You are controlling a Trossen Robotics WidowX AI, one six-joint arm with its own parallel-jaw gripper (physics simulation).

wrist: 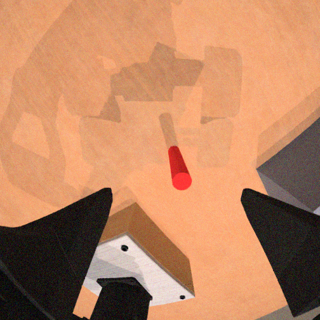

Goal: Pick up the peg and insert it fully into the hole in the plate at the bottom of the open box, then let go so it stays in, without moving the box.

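Note:
The red peg point(179, 169) stands upright on the table, seen from above, with its round top toward the camera and its shadow running up from its foot. My gripper point(178, 195) is open and empty. Its two black fingers are wide apart, one at the lower left and one at the lower right, and the peg shows between and slightly ahead of the fingertips, apart from both. Part of the grey box point(295, 150) shows at the right edge, partly behind the right finger. The plate and its hole do not show.
A brown block point(160, 240) with a white top and small dark holes is at the lower left, close to the left finger. A black part stands on its top. The arm's shadow lies across the tan table point(280, 40). A grey strip shows at the lower right edge.

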